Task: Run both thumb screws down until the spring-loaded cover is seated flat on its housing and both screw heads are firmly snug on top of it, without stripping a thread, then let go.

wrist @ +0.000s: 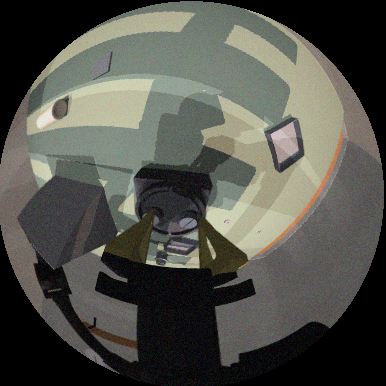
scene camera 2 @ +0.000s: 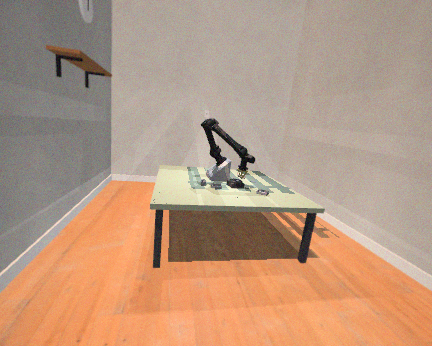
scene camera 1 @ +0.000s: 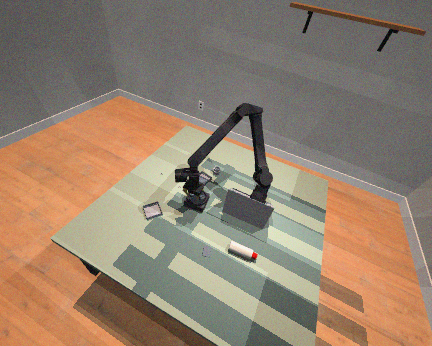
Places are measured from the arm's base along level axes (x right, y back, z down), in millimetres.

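Pixels of known places: gripper, fingertip midpoint: [wrist: 176, 215] [scene camera 2: 241, 177] [scene camera 1: 193, 197]; arm's base at its link origin: [wrist: 41, 229] [scene camera 2: 221, 161] [scene camera 1: 257, 200].
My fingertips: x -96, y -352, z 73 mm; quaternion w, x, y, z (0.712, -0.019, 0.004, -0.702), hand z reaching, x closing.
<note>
For each thing: its top centre in the pictures, then the offset to it from my fingertips. "spot": a spot on its surface instead.
- black square housing at its top centre: [wrist: 169, 217] [scene camera 1: 197, 196] [scene camera 2: 235, 180] dx +46, dy +9, dz +36 mm
- round dark cover at its top centre: [wrist: 169, 215] [scene camera 1: 197, 196] dx +46, dy +9, dz +39 mm
- pale thumb screw head at a spot on its surface: [wrist: 187, 223] spot: dx +45, dy -22, dz +26 mm
- white cylinder with a red cap, top centre: [scene camera 1: 244, 248] dx -151, dy +372, dz +42 mm
- small grey card at its top centre: [scene camera 1: 206, 251] dx -225, dy +197, dz +89 mm
- framed tile at its top centre: [wrist: 290, 145] [scene camera 1: 152, 209] dx -137, dy -189, dz +72 mm
- second tile at its top centre: [wrist: 179, 248] [scene camera 1: 203, 177] dx +244, dy -37, dz +72 mm
- small knurled part at its top centre: [wrist: 160, 263] [scene camera 1: 217, 168] dx +350, dy +25, dz +43 mm
The black square housing [scene camera 1: 196, 202] [scene camera 2: 235, 184] [wrist: 172, 178] stands on the table to the left of the arm's base, with the round dark cover [wrist: 169, 203] on top. In the wrist view one pale thumb screw head [wrist: 187, 223] shows on the cover's near side. The other screw is hidden behind the left finger. My gripper [scene camera 1: 195, 193] [scene camera 2: 241, 175] [wrist: 176, 215] points down right over the cover. Its fingers stand apart on either side of the visible screw head and do not clamp it. The gripper is open.
A grey tilted panel [scene camera 1: 247, 209] [scene camera 2: 219, 171] [wrist: 61, 219] stands before the arm's base. A white cylinder with a red cap [scene camera 1: 242, 250] [wrist: 48, 114], a small grey card [scene camera 1: 206, 250] [wrist: 102, 64], a framed tile [scene camera 1: 152, 210] [wrist: 286, 143], a second tile [scene camera 1: 204, 177] and a small knurled part [scene camera 1: 217, 169] lie around.
</note>
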